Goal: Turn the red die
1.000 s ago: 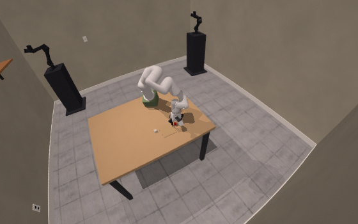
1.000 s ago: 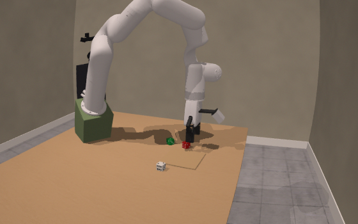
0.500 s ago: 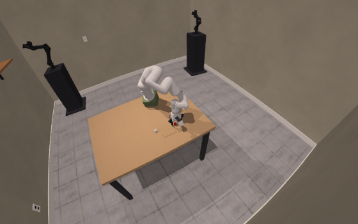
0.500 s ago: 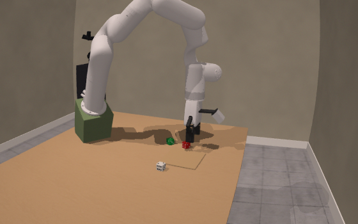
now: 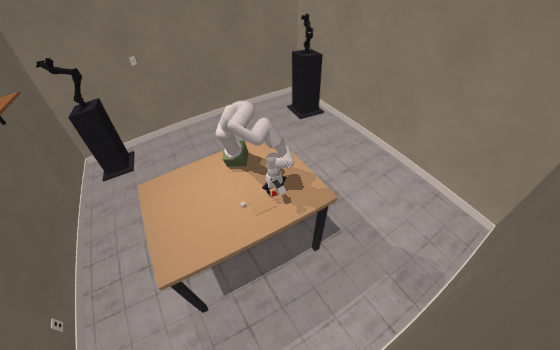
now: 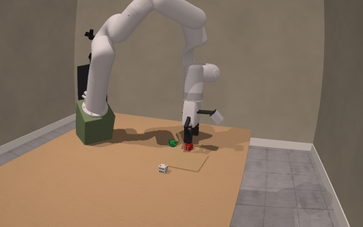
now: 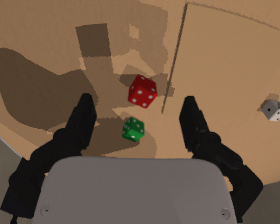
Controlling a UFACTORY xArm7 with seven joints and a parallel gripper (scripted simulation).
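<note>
My gripper is now 10 mm past the red die and 40 mm above it. The rest, counted from my hand: tan mat: 20 mm ahead, 110 mm to the right, 50 mm below; then green die: 80 mm behind, 40 mm below; then white die: 10 mm behind, 220 mm to the right, 40 mm below.
</note>
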